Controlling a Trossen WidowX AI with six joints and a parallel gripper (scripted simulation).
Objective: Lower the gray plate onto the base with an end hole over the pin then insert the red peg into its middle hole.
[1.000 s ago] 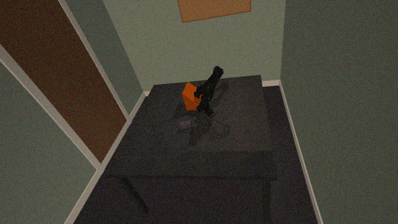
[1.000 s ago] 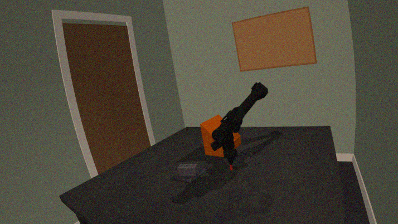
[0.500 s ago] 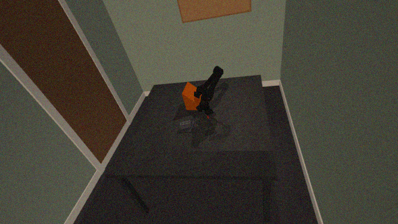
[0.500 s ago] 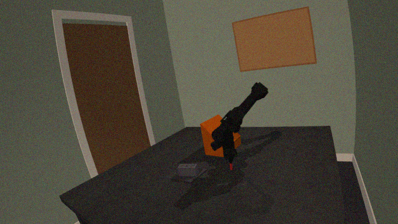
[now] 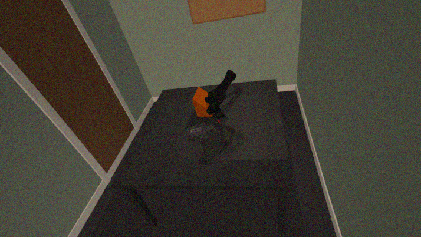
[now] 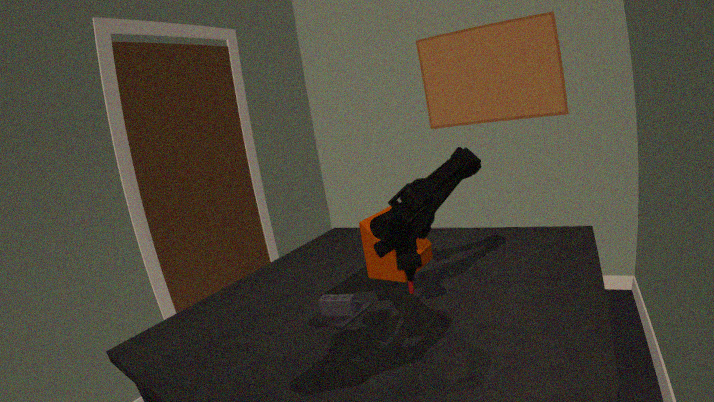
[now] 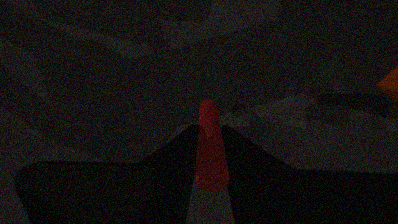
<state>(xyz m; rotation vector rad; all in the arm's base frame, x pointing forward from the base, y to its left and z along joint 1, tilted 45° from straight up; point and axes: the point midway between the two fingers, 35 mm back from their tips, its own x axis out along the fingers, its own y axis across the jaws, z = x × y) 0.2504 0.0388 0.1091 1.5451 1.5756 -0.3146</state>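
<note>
The gray plate is 9 cm ahead of my gripper tip, 20 cm to the right of it and 4 cm below it. The rest, counted from my gripper tip: red peg (right at my gripper tip); then dark base (8 cm ahead, 18 cm to the right, 7 cm below).
</note>
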